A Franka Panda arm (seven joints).
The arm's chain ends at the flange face. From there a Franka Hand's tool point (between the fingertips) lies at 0.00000 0.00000 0.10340 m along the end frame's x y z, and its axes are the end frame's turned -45 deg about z.
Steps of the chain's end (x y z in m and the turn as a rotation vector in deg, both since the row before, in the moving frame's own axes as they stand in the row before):
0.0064, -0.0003, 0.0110, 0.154, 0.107, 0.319
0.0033, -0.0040, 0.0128, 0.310, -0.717, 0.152
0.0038, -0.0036, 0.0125, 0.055, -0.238, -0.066
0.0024, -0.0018, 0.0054, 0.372, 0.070, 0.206
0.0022, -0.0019, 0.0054, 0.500, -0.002, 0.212
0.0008, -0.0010, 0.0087, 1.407, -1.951, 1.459
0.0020, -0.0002, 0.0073, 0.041, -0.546, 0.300
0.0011, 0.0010, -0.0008, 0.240, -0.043, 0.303
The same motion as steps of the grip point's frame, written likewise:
0.0051, 0.0043, 0.0110, 0.033, 0.185, 0.319
0.0046, -0.0018, 0.0128, 0.726, -0.288, 0.152
0.0050, -0.0002, 0.0125, 0.207, -0.129, -0.066
0.0035, 0.0000, 0.0054, 0.214, 0.313, 0.206
0.0035, -0.0004, 0.0054, 0.355, 0.352, 0.212
0.0006, -0.0044, 0.0086, 2.374, -0.385, 1.459
0.0009, 0.0005, 0.0073, 0.415, -0.357, 0.300
0.0003, 0.0011, -0.0008, 0.200, 0.139, 0.303

